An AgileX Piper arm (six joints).
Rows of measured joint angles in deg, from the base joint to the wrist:
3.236, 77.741, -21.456, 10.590, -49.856, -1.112
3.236, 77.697, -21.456, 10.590, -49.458, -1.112
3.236, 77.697, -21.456, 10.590, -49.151, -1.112
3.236, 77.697, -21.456, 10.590, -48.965, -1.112
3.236, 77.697, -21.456, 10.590, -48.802, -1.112
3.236, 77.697, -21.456, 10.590, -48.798, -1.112
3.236, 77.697, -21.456, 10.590, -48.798, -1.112
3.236, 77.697, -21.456, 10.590, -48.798, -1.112
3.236, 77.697, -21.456, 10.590, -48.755, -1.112
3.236, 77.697, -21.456, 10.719, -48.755, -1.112
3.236, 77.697, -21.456, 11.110, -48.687, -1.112
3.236, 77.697, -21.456, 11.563, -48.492, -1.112
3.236, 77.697, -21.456, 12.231, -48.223, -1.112
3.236, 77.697, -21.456, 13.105, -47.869, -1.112
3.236, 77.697, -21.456, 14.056, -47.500, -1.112
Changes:
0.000, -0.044, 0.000, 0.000, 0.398, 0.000
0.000, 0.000, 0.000, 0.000, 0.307, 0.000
0.000, 0.000, 0.000, 0.000, 0.186, 0.000
0.000, 0.000, 0.000, 0.000, 0.163, 0.000
0.000, 0.000, 0.000, 0.000, 0.004, 0.000
0.000, 0.000, 0.000, 0.000, 0.000, 0.000
0.000, 0.000, 0.000, 0.000, 0.000, 0.000
0.000, 0.000, 0.000, 0.000, 0.043, 0.000
0.000, 0.000, 0.000, 0.129, 0.000, 0.000
0.000, 0.000, 0.000, 0.391, 0.068, 0.000
0.000, 0.000, 0.000, 0.453, 0.195, 0.000
0.000, 0.000, 0.000, 0.668, 0.269, 0.000
0.000, 0.000, 0.000, 0.874, 0.354, 0.000
0.000, 0.000, 0.000, 0.951, 0.369, 0.000

